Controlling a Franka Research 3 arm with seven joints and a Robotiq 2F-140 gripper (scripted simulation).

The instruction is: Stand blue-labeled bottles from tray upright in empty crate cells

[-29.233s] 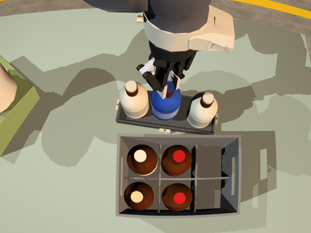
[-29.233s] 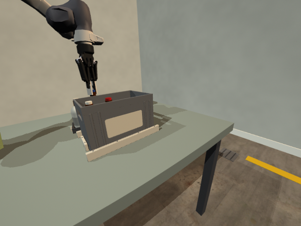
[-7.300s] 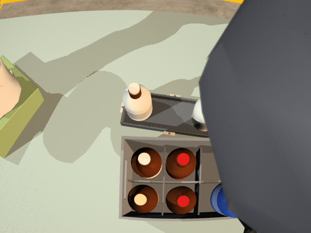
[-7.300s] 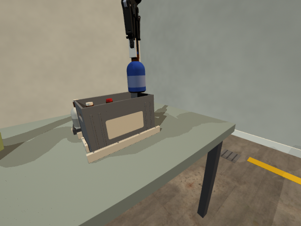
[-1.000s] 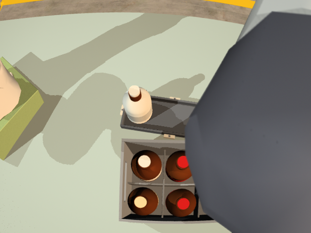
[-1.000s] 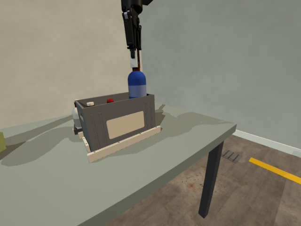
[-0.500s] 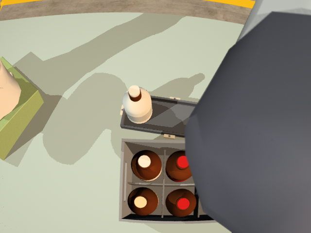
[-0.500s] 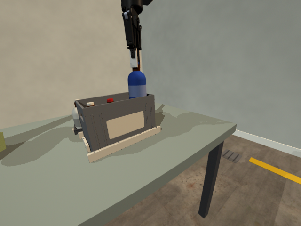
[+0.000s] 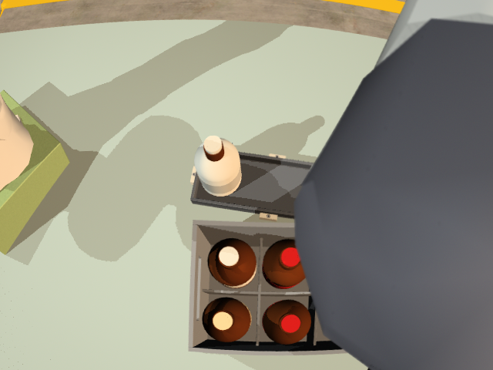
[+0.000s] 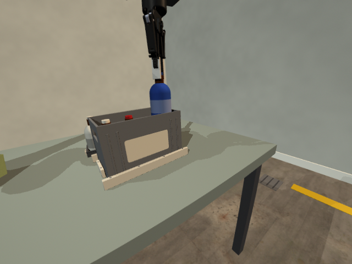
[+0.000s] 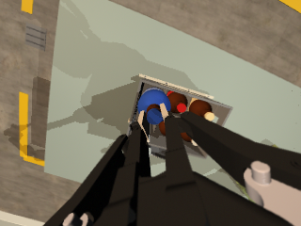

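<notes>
Right now my hand is 9 cm above the blue-labeled bottle. From my hand the other things lie so: grey crate (9 cm behind, 5 cm to the left, 23 cm below); cream-labeled bottle (20 cm behind, 26 cm to the left, 23 cm below); dark tray (11 cm behind, 24 cm to the left, 31 cm below).
</notes>
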